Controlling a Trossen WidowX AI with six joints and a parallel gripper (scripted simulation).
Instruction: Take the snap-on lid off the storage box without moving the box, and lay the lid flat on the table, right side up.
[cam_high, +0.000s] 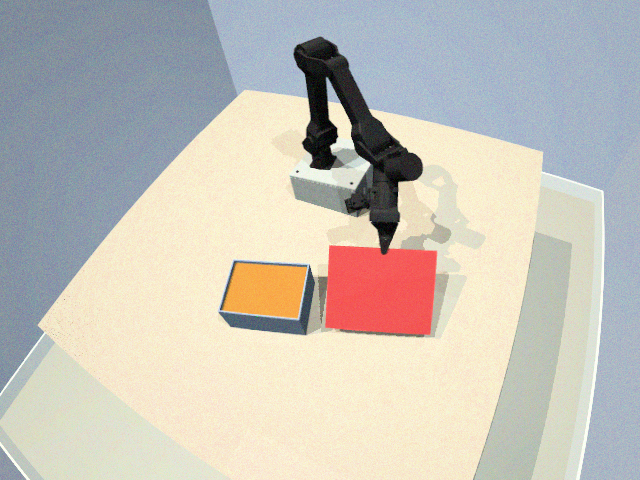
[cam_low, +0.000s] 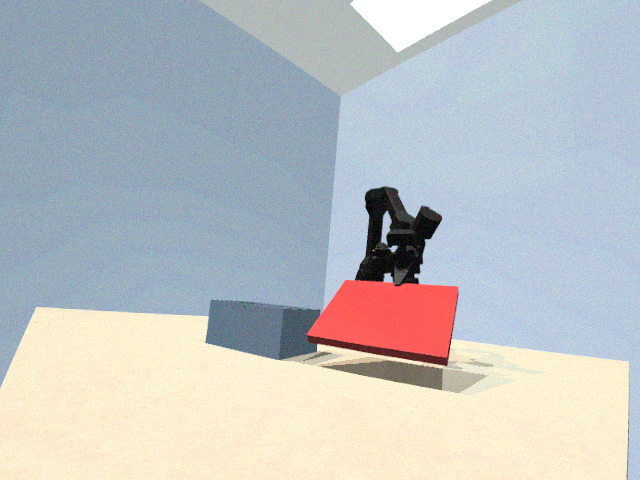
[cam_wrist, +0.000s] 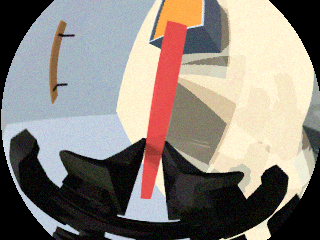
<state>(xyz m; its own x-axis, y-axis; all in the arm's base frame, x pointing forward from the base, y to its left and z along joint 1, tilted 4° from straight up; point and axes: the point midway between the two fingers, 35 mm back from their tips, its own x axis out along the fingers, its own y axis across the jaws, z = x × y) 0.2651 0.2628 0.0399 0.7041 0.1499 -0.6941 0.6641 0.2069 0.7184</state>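
My gripper tip is 70 mm short of the red lid, 50 mm above it and 10 mm to the right of it. From my gripper tip the other things lie so: storage box: 250 mm to the right, 140 mm ahead, 100 mm below.
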